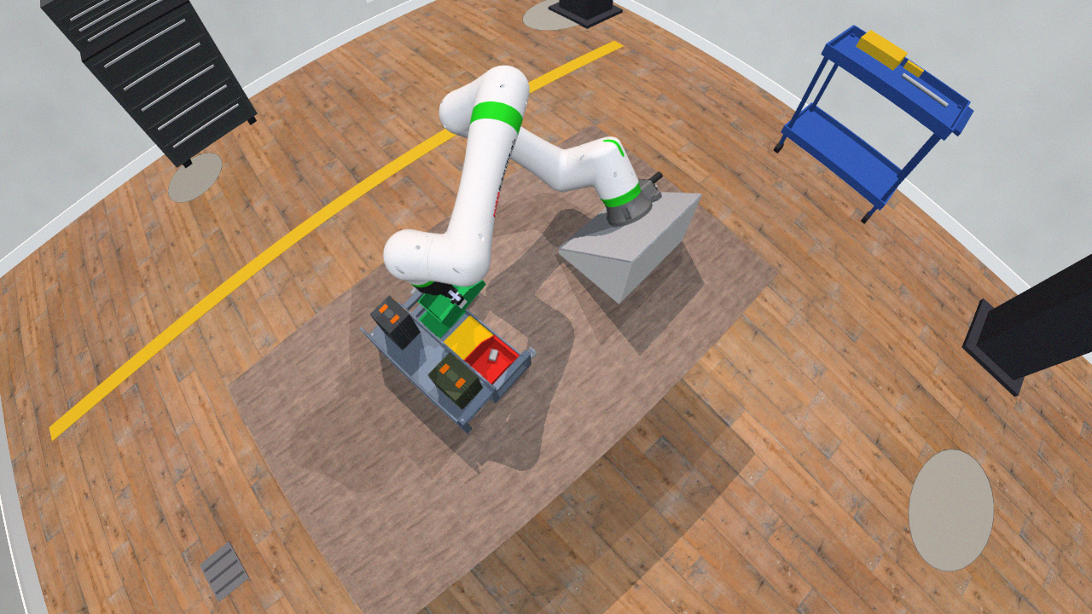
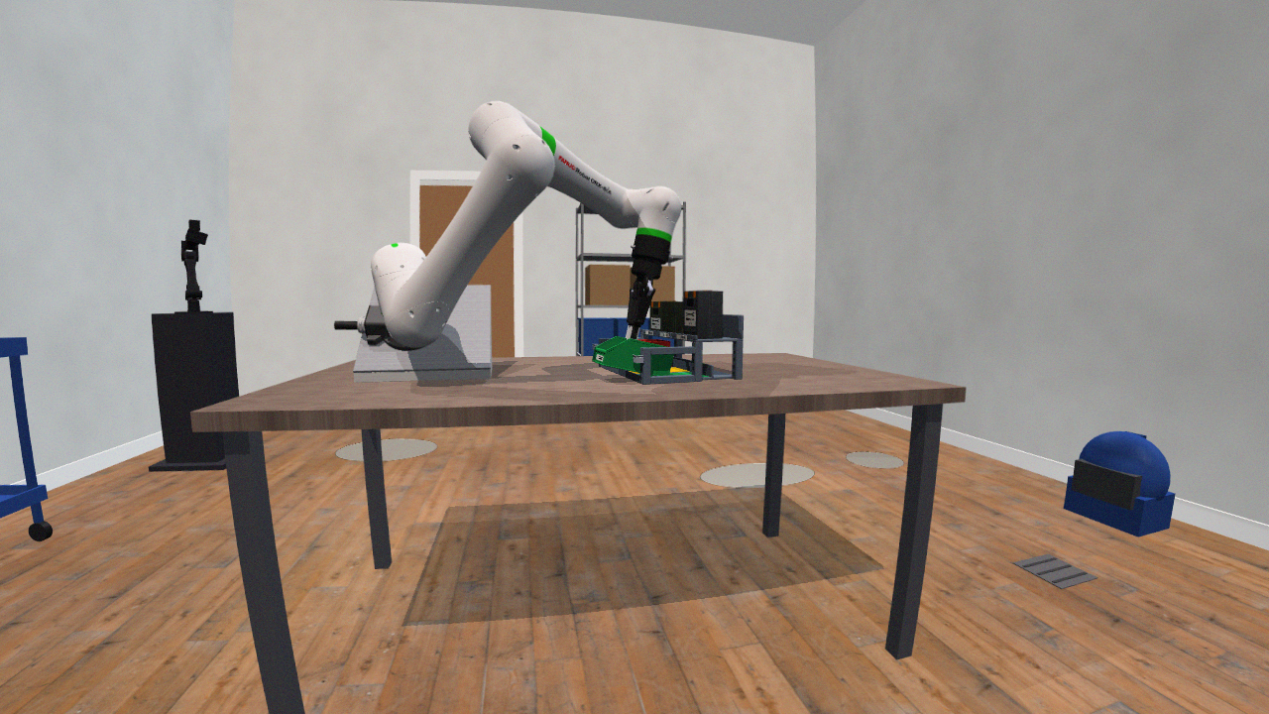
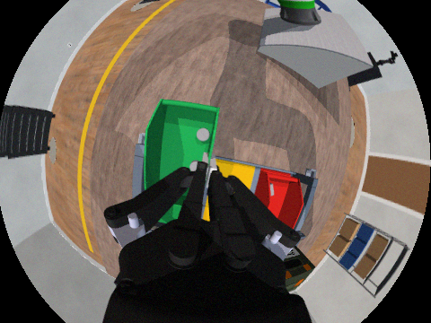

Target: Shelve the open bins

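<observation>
Right now my hand is 1 cm past the green bin, 5 cm to the left of it and 4 cm above it. The rest, counted from my hand: red bin (6 cm ahead, 19 cm to the left, 6 cm below).
</observation>
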